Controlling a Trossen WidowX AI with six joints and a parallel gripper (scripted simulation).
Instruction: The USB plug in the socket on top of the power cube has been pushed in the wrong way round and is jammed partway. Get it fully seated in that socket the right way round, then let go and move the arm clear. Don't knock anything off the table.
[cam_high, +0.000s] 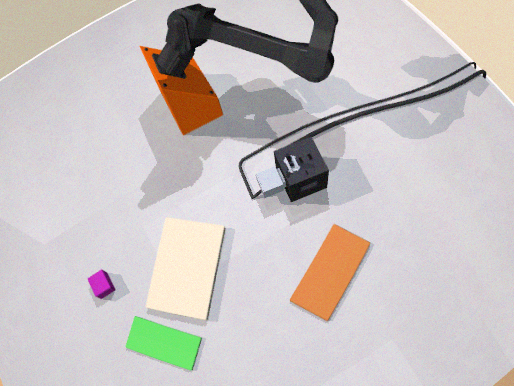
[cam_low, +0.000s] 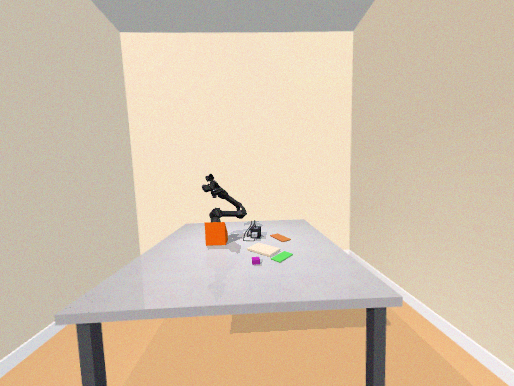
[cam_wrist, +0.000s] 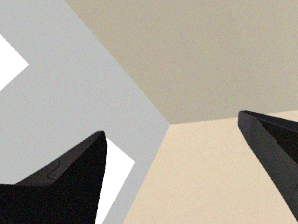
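My gripper tip is now 390 mm above the dark USB plug, 300 mm short of it and 60 mm to the right of it. Also, from my gripper tip: white-framed socket: 420 mm below, 310 mm ahead, 60 mm to the left; then cream slab: 480 mm below, 370 mm ahead, 190 mm to the right; then small magenta cube: 470 mm below, 370 mm to the right, 340 mm ahead.
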